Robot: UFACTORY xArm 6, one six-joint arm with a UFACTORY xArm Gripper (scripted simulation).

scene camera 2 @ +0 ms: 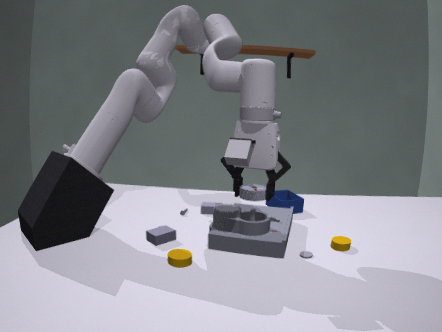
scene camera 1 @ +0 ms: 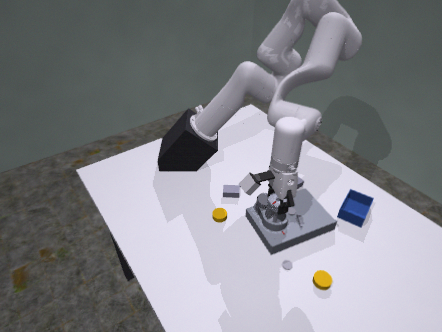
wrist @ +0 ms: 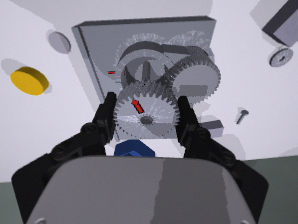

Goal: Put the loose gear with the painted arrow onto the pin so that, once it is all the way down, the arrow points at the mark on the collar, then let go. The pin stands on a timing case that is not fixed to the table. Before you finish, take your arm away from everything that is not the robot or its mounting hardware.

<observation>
I see my gripper, a gear, a grey timing case and a blue bin.
My gripper shows as well in the wrist view.
</observation>
